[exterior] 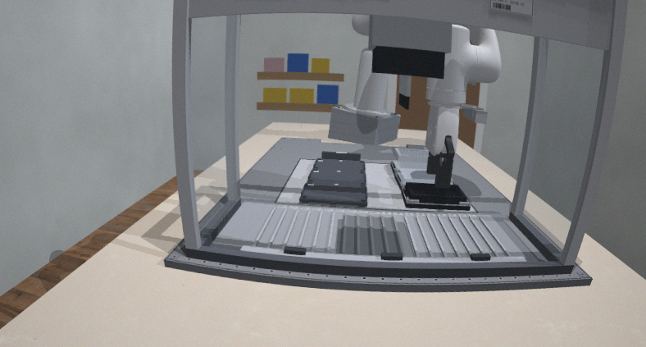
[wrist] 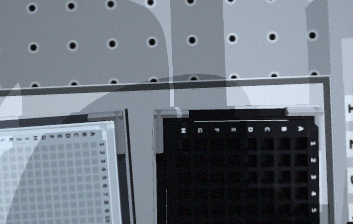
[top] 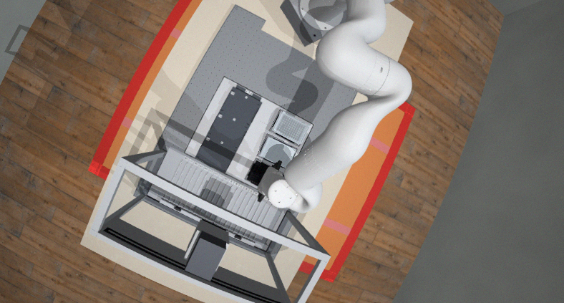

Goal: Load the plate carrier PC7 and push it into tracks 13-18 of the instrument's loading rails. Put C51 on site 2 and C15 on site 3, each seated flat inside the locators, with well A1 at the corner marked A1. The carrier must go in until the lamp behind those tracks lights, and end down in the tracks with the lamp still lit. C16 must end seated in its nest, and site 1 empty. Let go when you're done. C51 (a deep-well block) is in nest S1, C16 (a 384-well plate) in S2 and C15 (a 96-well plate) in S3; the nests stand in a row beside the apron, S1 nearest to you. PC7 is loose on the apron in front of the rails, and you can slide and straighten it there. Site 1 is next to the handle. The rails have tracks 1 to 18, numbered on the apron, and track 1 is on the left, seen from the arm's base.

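My gripper is now 4 cm above the black plate C15. Also, from my hand: deep-well block C51: 22 cm behind, 3 cm to the right, 2 cm below; then plate C16: 11 cm behind, 4 cm below, 2 cm to the right; then nest S3: 5 cm below.
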